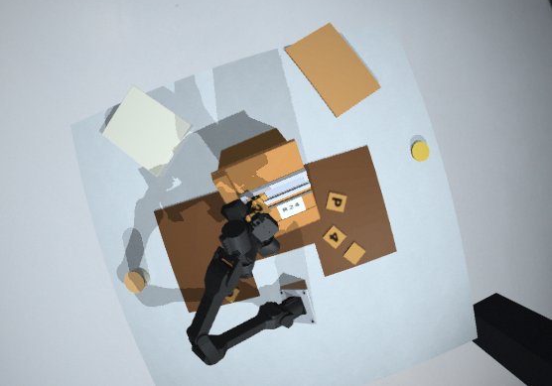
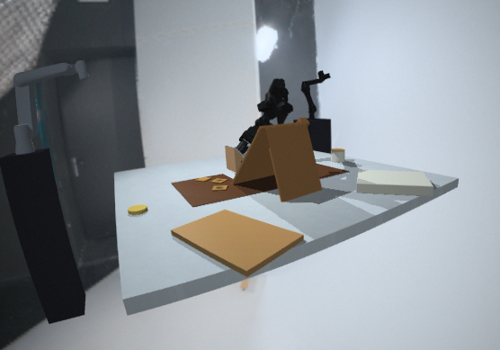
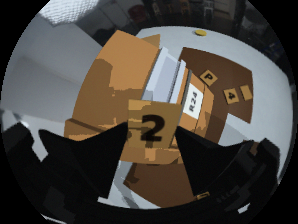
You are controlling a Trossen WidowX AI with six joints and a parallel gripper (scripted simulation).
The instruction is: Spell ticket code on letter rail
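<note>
My gripper tip is 3 cm past the white ticket, 9 cm to the left of it and 13 cm above it. The rest, counted from my gripper tip: brown mat: 14 cm behind, 1 cm to the right, 22 cm below; orange slab: 37 cm ahead, 38 cm to the right, 21 cm below; cream slab: 37 cm ahead, 30 cm to the left, 20 cm below.
</note>
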